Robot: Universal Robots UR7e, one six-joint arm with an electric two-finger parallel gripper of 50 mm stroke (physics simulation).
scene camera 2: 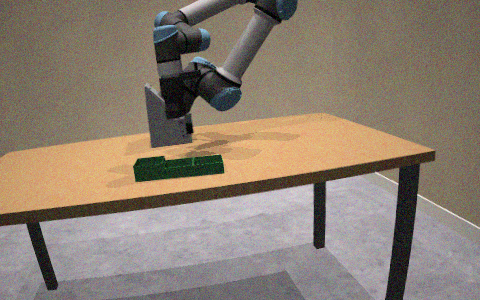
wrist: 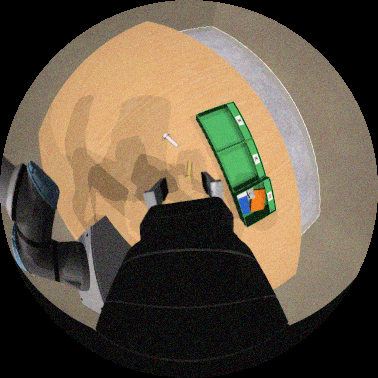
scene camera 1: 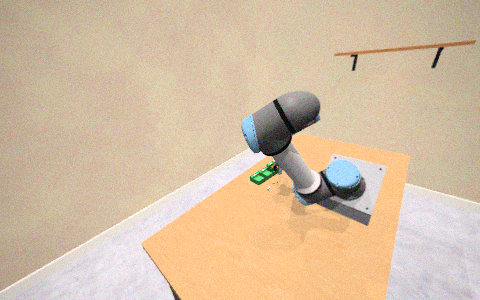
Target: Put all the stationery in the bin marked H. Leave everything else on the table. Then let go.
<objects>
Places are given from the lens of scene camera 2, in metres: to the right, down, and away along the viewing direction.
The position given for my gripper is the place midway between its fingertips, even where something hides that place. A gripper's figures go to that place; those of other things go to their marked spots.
my gripper [scene camera 2: 187, 135]: -0.16, -0.04, 1.12
green three-bin tray [scene camera 2: 150, 168]: -0.25, 0.05, 0.97
</objects>
